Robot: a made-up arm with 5 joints. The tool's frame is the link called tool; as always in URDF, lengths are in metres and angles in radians. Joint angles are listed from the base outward. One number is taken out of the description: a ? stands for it. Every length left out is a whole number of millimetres.
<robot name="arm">
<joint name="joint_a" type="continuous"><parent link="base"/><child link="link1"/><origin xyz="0.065 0.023 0.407"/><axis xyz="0 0 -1"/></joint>
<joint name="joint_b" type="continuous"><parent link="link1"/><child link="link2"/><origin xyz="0.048 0.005 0"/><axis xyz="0 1 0"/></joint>
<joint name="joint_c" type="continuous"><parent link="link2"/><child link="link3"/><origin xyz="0.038 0 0.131"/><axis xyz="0 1 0"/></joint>
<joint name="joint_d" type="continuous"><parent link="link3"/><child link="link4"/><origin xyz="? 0 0.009"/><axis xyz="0 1 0"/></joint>
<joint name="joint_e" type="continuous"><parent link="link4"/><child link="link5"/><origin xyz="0.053 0 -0.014"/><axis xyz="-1 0 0"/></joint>
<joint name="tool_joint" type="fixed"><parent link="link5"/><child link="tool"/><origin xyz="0 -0.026 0.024" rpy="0 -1.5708 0"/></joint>
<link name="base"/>
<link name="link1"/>
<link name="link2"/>
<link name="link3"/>
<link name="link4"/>
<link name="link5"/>
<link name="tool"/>
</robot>
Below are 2 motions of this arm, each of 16 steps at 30 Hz.
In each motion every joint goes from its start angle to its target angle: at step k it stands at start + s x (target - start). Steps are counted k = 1, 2, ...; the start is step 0. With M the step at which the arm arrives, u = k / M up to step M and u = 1 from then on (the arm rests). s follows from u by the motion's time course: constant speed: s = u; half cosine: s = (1 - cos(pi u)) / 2; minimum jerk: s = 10 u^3 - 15 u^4 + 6 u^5.
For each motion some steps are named. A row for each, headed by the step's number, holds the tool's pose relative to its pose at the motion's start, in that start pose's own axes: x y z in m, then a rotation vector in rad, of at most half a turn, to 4 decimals.
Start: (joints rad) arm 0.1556 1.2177 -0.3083 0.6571 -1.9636
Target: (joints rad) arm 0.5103 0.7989 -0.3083 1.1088 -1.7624
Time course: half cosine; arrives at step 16
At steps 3, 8, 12, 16:
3: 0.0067 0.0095 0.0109 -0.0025 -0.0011 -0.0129
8: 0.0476 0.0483 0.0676 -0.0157 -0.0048 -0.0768
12: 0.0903 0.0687 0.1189 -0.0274 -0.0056 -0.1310
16: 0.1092 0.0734 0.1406 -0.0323 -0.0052 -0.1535

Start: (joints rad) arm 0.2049 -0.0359 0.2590 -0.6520 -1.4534
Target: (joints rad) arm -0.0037 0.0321 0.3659 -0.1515 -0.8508
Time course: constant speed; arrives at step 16
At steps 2, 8, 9, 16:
2: -0.0096 -0.0067 0.0051 -0.0797 0.0369 0.0654
8: -0.0382 -0.0238 0.0219 -0.2994 0.1876 0.2712
9: -0.0430 -0.0263 0.0249 -0.3328 0.2182 0.3066
16: -0.0763 -0.0410 0.0468 -0.5360 0.4734 0.5578

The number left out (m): 0.259
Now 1 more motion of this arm.
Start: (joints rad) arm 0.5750 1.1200 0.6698 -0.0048 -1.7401
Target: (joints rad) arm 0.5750 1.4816 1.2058 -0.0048 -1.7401
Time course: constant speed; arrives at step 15
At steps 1, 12, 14, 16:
1: 0.0029 -0.0172 -0.0004 -0.0590 -0.0101 0.0000
12: 0.0315 -0.1845 0.0625 -0.7078 -0.1210 0.0000
14: 0.0354 -0.2073 0.0852 -0.8258 -0.1412 0.0000
16: 0.0372 -0.2175 0.0975 -0.8848 -0.1512 0.0000

